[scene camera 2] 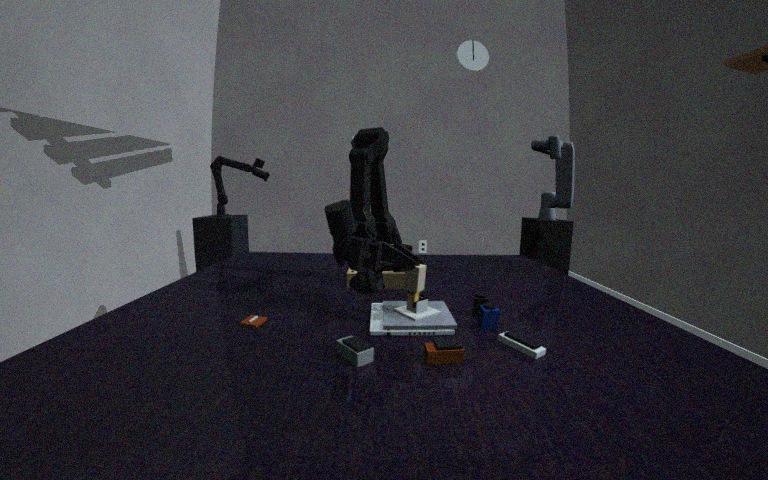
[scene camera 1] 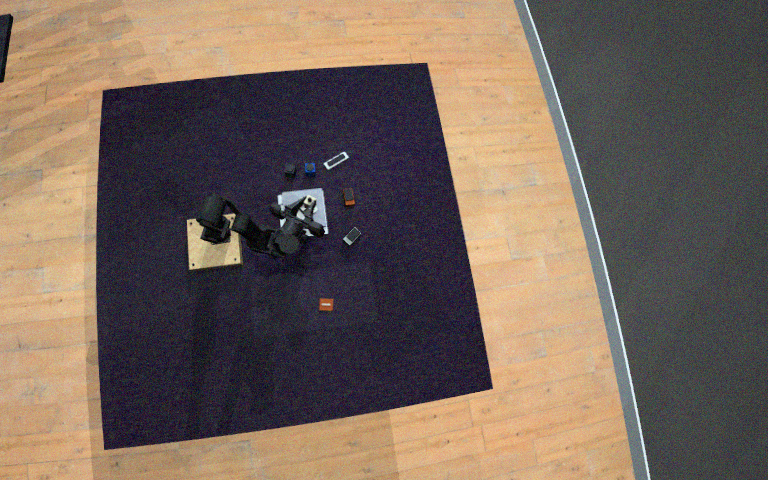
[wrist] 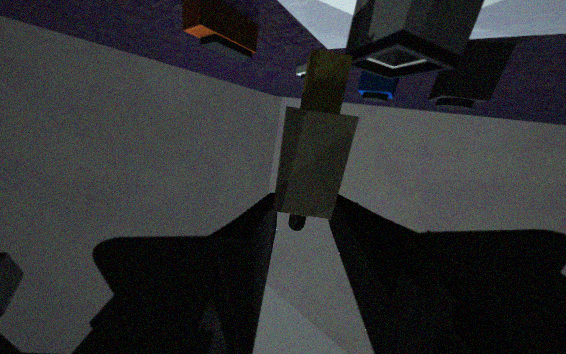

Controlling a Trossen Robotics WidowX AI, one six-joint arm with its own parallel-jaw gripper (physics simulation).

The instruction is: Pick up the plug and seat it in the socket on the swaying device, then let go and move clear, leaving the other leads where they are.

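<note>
The plug (scene camera 1: 309, 200) (scene camera 2: 420, 277) (wrist: 316, 162) has a cream body and a yellow tip. My gripper (scene camera 1: 307, 205) (scene camera 2: 419, 266) (wrist: 301, 198) is shut on its body, with the tip pointing down; in the wrist view the plug leans slightly between the fingers. The socket (scene camera 2: 417, 306) (wrist: 410, 25) is a grey box with a dark, white-lined opening. In the wrist view the yellow tip is at the left edge of the socket, outside the opening. The socket stands on a white plate (scene camera 2: 433, 311) on the grey device (scene camera 1: 321, 213) (scene camera 2: 447, 323). In scene camera 1 the arm and plug hide the socket.
Around the device lie an orange block (scene camera 1: 348, 196) (scene camera 2: 444, 355) (wrist: 220, 22), a grey block (scene camera 1: 351, 236) (scene camera 2: 362, 355), a white bar (scene camera 1: 336, 160) (scene camera 2: 522, 345), a blue block (scene camera 1: 309, 168) (scene camera 2: 489, 319) (wrist: 377, 85) and a black block (scene camera 1: 289, 169) (wrist: 475, 70). A flat orange piece (scene camera 1: 325, 308) (scene camera 2: 253, 321) lies farther off.
</note>
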